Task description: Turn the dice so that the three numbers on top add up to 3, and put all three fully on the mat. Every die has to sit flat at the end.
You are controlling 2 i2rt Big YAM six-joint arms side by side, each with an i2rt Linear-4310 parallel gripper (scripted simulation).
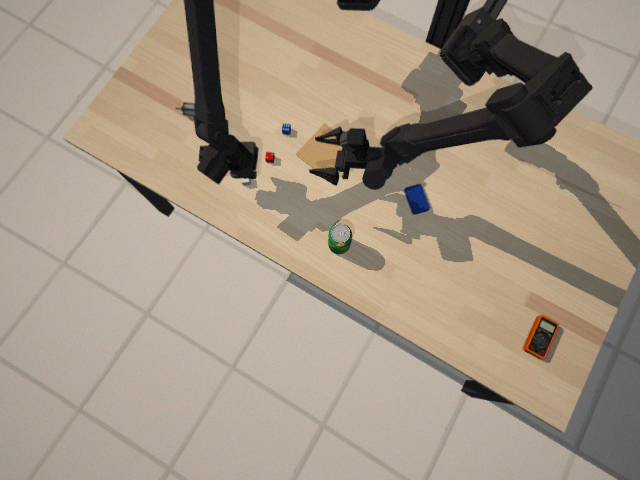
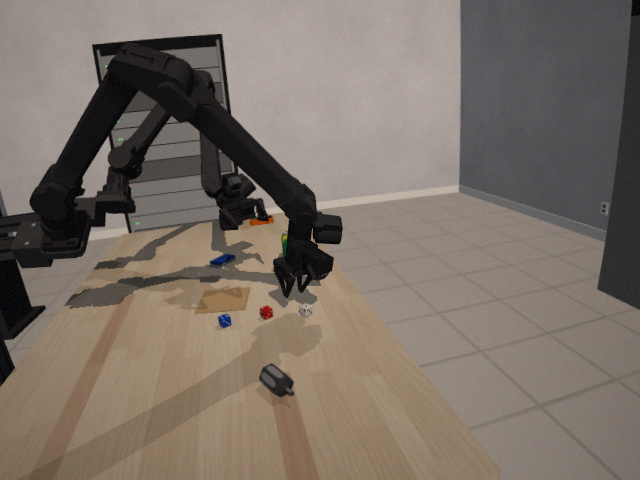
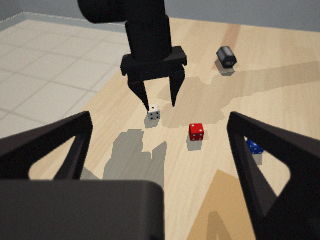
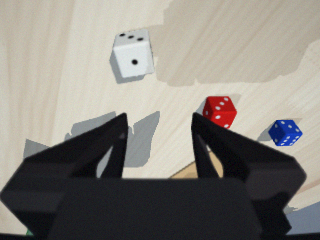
I see my left gripper, my right gripper, a tan mat and a red die.
My left gripper shows as well in image 1 and in image 3. My right gripper also shows in image 3 and in image 4.
